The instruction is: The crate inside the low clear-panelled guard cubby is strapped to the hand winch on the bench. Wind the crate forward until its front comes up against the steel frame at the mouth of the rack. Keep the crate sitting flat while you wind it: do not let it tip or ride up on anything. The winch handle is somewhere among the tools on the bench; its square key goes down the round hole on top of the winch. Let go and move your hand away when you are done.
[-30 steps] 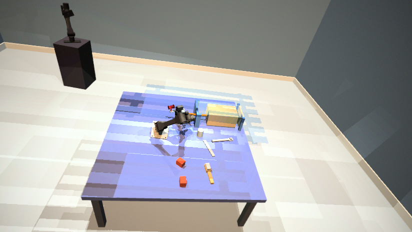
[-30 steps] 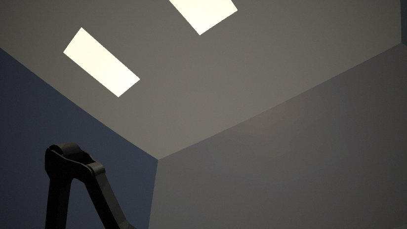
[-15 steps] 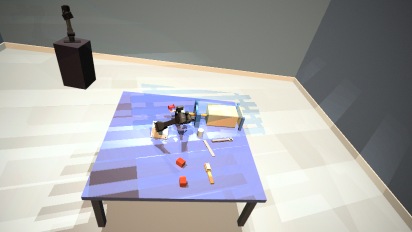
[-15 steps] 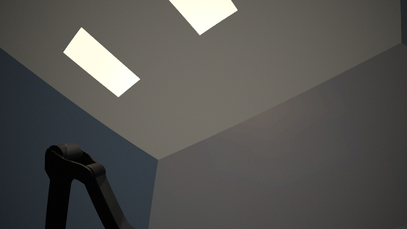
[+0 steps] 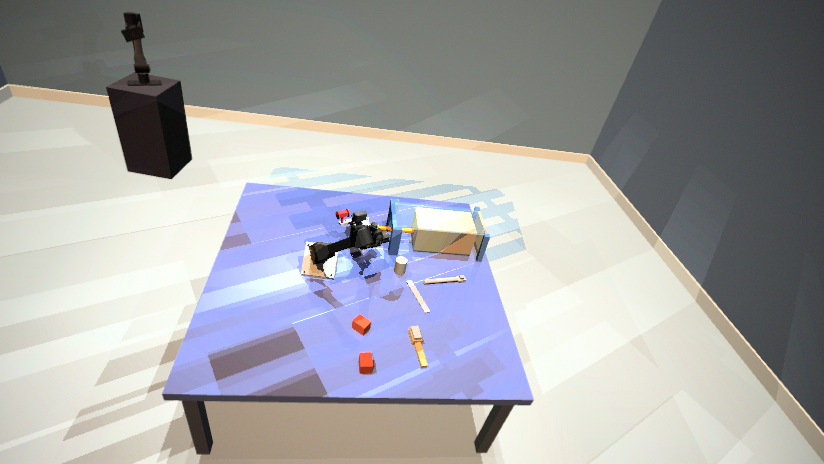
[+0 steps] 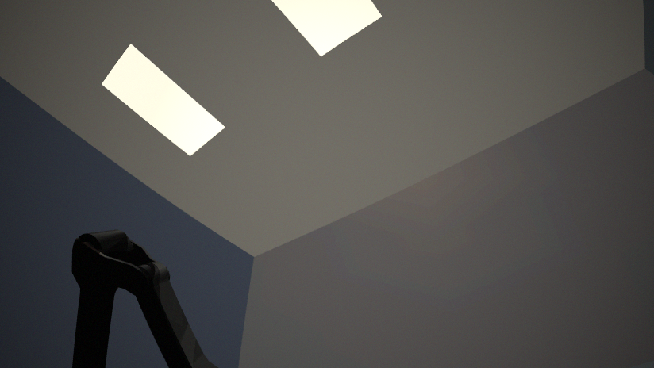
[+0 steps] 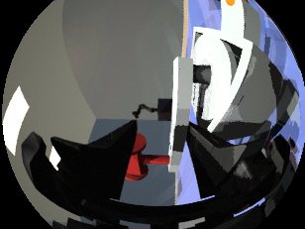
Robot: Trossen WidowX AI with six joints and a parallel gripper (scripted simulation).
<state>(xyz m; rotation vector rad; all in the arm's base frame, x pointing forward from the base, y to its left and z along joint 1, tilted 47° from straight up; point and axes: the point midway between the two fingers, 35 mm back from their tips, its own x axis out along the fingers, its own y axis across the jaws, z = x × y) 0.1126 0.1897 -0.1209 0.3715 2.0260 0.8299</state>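
My gripper tip is now 10 mm to the left of the winch handle, 10 mm past it and 10 mm above it. From my gripper tip the other things lie so: red piece (40 mm behind, 30 mm to the right, 20 mm above); blue steel frame (200 mm ahead, 50 mm to the left, 20 mm below); grey winch (90 mm below, 30 mm ahead, 20 mm to the left).
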